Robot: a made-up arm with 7 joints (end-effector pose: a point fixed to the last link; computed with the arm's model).
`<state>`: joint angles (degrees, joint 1 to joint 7).
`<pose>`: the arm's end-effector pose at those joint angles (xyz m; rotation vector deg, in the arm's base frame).
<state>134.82 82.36 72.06 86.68 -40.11 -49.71 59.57</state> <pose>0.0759 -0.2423 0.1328 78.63 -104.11 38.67</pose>
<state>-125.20 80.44 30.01 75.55 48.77 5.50 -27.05</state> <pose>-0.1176 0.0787 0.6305 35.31 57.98 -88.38</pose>
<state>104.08 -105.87 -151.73 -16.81 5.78 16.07 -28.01</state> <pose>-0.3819 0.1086 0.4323 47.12 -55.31 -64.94</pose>
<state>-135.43 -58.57 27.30 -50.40 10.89 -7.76 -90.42</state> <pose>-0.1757 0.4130 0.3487 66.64 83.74 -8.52</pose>
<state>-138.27 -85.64 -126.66 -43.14 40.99 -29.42 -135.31</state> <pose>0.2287 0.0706 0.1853 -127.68 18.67 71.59</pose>
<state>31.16 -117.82 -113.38 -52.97 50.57 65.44 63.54</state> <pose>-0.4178 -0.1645 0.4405 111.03 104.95 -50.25</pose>
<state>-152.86 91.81 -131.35 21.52 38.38 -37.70 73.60</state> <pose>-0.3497 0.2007 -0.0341 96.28 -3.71 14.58</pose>
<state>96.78 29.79 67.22 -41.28 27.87 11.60 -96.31</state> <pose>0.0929 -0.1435 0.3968 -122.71 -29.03 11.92</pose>
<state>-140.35 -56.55 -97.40 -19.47 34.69 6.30 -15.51</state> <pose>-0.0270 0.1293 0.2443 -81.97 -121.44 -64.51</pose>
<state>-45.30 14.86 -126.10 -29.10 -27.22 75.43 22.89</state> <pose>-0.4336 0.0685 -0.1436 -21.52 -104.10 -27.96</pose>
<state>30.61 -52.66 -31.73 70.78 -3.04 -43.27 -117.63</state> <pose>-0.0130 -0.1927 0.3859 -122.63 67.08 -44.39</pose>
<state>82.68 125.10 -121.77 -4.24 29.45 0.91 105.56</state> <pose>-0.1358 0.4670 0.4691 176.45 -21.66 -14.19</pose>
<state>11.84 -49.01 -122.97 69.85 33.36 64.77 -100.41</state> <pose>-0.2674 -0.2876 0.4350 14.53 -30.63 -82.30</pose>
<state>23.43 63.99 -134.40 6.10 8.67 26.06 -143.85</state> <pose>0.1333 0.2159 0.1192 120.35 18.46 5.65</pose>
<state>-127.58 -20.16 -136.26 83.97 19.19 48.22 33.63</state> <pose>-0.0688 0.0407 -0.0625 -28.30 -163.85 -41.65</pose>
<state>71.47 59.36 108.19 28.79 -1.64 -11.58 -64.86</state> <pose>-0.0451 -0.0577 0.0989 91.06 127.45 -4.91</pose>
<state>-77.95 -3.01 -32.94 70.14 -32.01 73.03 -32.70</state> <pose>-0.4246 -0.0301 0.5941 85.43 -15.63 -101.29</pose>
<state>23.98 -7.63 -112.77 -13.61 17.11 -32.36 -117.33</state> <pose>0.0885 0.1737 0.2479 61.53 8.22 14.96</pose>
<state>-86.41 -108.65 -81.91 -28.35 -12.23 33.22 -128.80</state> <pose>-0.5104 0.0722 0.2744 11.63 18.75 -136.92</pose>
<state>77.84 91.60 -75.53 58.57 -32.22 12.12 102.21</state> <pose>-0.1358 0.4271 0.7412 -39.05 49.10 -143.73</pose>
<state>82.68 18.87 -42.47 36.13 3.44 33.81 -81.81</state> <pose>-0.0838 0.1648 0.4570 -66.37 -49.03 -12.73</pose>
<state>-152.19 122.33 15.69 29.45 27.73 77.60 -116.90</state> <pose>-0.1491 0.1861 0.1882 -72.33 52.88 78.17</pose>
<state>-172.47 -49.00 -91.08 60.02 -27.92 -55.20 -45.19</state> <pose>-0.0512 0.1765 0.3490 45.31 97.45 36.72</pose>
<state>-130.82 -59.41 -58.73 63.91 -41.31 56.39 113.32</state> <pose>0.0968 -0.5252 0.4348 7.88 -102.91 23.26</pose>
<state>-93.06 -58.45 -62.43 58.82 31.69 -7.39 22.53</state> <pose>0.0903 0.3673 0.3772 -86.29 115.76 -41.38</pose>
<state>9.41 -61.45 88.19 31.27 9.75 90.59 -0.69</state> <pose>-0.2964 0.1627 -0.1600 -100.21 -77.43 -63.25</pose>
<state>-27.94 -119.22 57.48 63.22 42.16 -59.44 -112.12</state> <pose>-0.2247 0.0531 0.5193 43.35 -91.53 -2.26</pose>
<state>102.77 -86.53 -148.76 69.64 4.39 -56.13 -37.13</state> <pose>-0.1256 0.0269 0.4542 -79.43 -34.52 -153.77</pose>
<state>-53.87 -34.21 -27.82 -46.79 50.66 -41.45 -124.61</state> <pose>0.0517 0.6444 0.3335 89.91 19.42 37.43</pose>
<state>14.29 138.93 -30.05 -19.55 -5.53 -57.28 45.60</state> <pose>-0.6314 -0.0122 0.3684 -33.91 -0.96 -20.11</pose>
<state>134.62 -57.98 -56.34 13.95 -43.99 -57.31 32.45</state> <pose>0.1265 0.0493 0.5344 -37.00 91.86 75.72</pose>
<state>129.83 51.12 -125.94 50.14 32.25 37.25 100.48</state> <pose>0.2629 0.2235 0.2446 56.65 -9.06 110.99</pose>
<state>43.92 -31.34 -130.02 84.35 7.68 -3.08 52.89</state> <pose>0.1534 0.1015 0.4701 30.35 -25.19 153.99</pose>
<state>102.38 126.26 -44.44 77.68 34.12 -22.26 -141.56</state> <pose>-0.1750 0.0601 0.0367 -69.53 39.45 132.84</pose>
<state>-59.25 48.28 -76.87 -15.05 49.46 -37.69 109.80</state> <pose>-0.5467 -0.0823 0.7728 -44.57 52.50 -37.49</pose>
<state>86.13 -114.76 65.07 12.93 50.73 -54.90 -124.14</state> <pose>-0.5891 0.2481 0.2381 -16.36 -51.86 135.01</pose>
